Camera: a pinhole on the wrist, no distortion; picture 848 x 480 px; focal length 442.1 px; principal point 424.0 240.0 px. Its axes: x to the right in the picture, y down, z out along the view. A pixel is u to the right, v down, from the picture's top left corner.
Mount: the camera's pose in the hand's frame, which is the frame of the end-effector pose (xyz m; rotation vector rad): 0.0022 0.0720 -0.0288 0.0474 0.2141 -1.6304
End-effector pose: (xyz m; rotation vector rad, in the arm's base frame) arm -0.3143 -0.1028 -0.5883 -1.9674 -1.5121 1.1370
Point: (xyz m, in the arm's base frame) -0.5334 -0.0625 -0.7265
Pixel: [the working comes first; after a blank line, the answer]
In the camera's frame: 0.0640 0.0422 0.2986

518.7 302.6
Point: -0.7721 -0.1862 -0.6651
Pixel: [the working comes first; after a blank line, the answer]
In the camera's frame: 0.1924 -0.1233 0.4779

602.0 125.9
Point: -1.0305 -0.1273 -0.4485
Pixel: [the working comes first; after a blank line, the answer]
In the camera's frame: 0.5112 -0.1543 0.5985

801.6 126.0
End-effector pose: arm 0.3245 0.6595 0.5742 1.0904 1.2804 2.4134
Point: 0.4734 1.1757 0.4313
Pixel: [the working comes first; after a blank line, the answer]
In the camera's frame: 0.3947 0.0489 0.4859

783.1 284.5
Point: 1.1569 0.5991 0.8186
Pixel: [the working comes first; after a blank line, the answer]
In the camera's frame: -0.3492 -0.5782 0.5408

outside the picture
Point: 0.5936 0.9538 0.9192
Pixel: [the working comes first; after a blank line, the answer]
In the camera's frame: -0.1536 0.0654 0.5146

292.0 296.2
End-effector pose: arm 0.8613 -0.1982 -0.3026 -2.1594 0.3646 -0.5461
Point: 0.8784 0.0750 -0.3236
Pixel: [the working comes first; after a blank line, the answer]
In the camera's frame: 0.1851 -0.1255 0.2542

745.9 21.8
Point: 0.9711 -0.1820 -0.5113
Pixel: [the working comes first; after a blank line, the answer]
In the camera's frame: -0.1135 0.0050 0.1933

164.5 251.5
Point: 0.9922 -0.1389 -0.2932
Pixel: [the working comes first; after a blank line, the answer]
In the camera's frame: 0.0940 0.0789 0.1565

689.7 463.0
